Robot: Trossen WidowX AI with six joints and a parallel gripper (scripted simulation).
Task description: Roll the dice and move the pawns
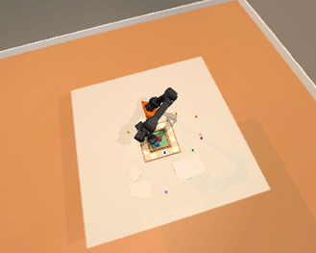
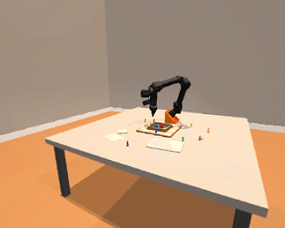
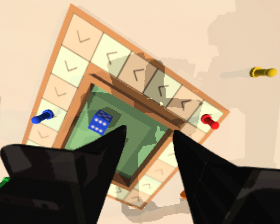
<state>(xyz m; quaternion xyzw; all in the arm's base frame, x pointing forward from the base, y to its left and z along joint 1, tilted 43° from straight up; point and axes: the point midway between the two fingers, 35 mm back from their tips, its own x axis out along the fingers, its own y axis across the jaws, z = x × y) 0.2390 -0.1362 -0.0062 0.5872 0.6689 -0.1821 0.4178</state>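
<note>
Right now my gripper tip is 100 mm past the red pawn, 20 mm to the left of it and 70 mm above it. Round my gripper tip: blue pawn (140 mm ahead, 80 mm to the left, 70 mm below); then green tray (20 mm ahead, 70 mm to the left, 100 mm below); then green pawn (210 mm ahead, 290 mm to the left, 90 mm below).
</note>
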